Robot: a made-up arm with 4 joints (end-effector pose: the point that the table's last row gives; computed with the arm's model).
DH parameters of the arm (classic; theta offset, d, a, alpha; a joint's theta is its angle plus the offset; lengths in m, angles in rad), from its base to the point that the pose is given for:
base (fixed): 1.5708 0.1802 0 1.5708
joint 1: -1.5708 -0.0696 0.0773 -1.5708
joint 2: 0 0.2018 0.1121 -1.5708
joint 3: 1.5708 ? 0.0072 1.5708
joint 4: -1.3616 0 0.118 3.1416
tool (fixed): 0.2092 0.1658 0 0
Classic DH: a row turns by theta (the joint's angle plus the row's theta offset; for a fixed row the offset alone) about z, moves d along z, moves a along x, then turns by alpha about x.
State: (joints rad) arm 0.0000 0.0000 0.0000 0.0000
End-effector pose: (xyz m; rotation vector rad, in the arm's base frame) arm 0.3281 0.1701 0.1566 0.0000 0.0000 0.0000
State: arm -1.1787 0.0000 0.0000 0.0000
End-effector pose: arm 0.3281 0.0432 0.0140 -1.1787 0.0000 0.0000
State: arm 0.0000 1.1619 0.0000 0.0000
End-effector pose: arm 0.1378 0.1701 -0.2407 0.0000 1.1619 0.0000
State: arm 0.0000 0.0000 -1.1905 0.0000
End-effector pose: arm 0.3281 0.0361 0.0229 1.1905 0.0000 0.0000
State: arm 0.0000 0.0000 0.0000 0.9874
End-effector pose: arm 0.2558 0.0848 0.1566 0.0000 0.0000 -0.9874
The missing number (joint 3, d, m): -0.2823
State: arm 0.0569 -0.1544 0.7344 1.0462
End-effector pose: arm 0.2315 0.2204 0.2545 -0.5394 -0.4873 -1.0630
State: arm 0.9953 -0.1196 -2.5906 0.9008
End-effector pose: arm 0.3001 0.4065 0.1682 -2.5292 -1.0920 -0.3795
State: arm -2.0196 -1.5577 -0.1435 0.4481
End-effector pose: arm -0.1053 0.2261 -0.0392 -1.1519 -1.0646 1.2106
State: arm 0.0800 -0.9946 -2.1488 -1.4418
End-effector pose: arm 0.2024 -0.0043 0.3096 1.3391 -2.1831 1.7484
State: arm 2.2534 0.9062 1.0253 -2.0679
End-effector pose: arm -0.0080 0.0164 0.7071 0.7511 -1.4462 2.6846
